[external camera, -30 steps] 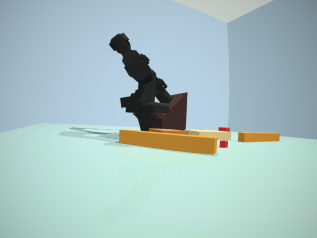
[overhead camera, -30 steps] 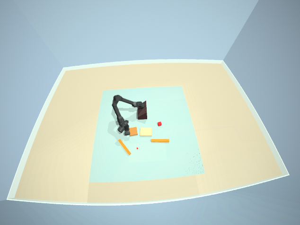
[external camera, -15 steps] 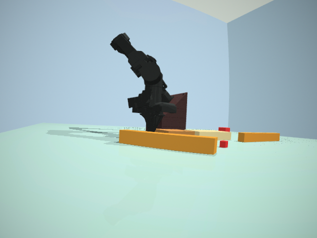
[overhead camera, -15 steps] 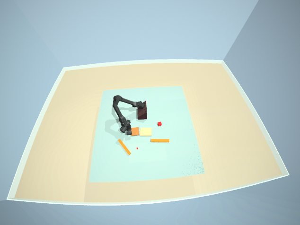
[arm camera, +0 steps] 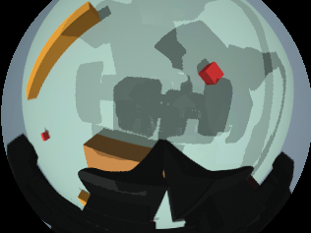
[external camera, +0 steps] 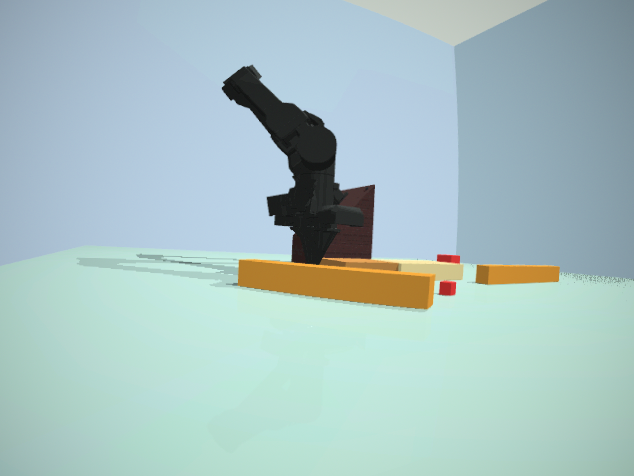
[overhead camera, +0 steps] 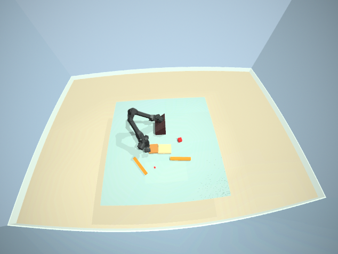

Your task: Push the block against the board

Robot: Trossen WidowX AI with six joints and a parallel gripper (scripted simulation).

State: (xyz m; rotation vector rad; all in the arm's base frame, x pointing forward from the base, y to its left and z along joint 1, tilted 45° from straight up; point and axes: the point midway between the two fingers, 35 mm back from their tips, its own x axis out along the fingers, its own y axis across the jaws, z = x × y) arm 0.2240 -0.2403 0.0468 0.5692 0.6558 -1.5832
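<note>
My gripper tip is 60 mm to the right of the orange square block, 40 mm short of it and 10 mm below it. Round my gripper tip: red cube 370 mm to the left, 10 mm behind, 10 mm above; then cream square block 180 mm to the left, 60 mm ahead, 10 mm above.
</note>
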